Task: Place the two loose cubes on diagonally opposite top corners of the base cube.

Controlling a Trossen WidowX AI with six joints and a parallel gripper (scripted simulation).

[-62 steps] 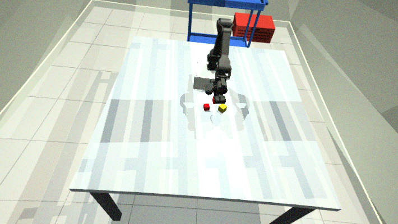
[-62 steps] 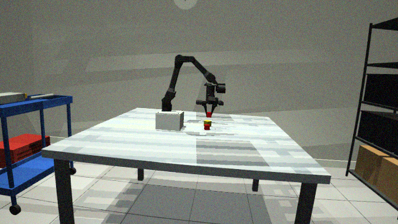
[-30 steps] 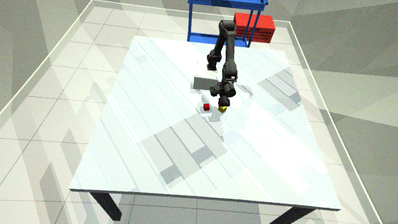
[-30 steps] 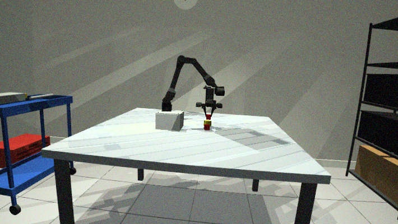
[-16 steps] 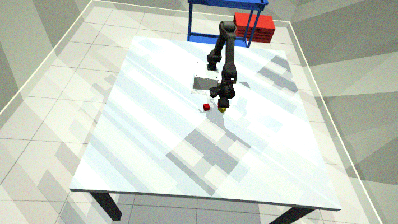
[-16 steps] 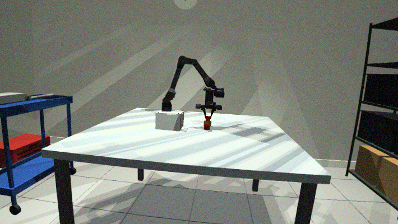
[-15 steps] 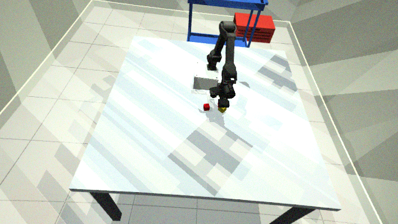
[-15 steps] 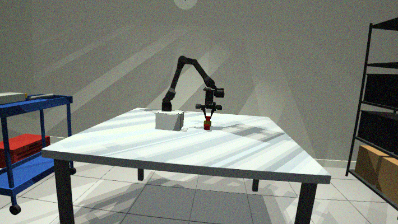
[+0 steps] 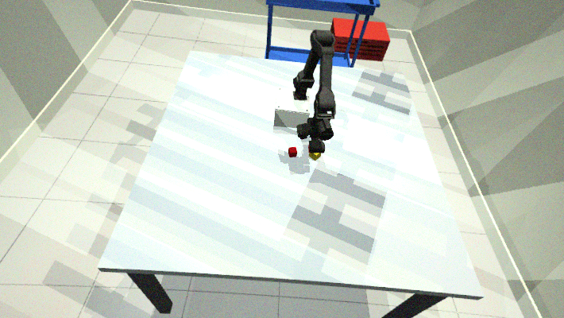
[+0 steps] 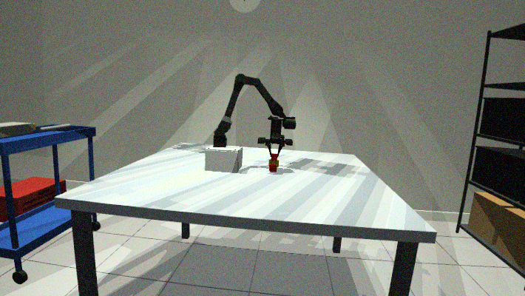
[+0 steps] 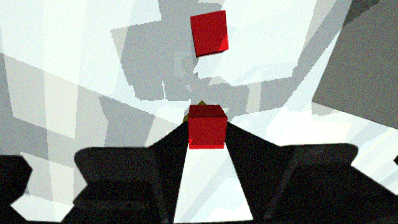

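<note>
Right now my gripper tip is 40 mm above the yellow cube and 20 mm to the right of it.
</note>
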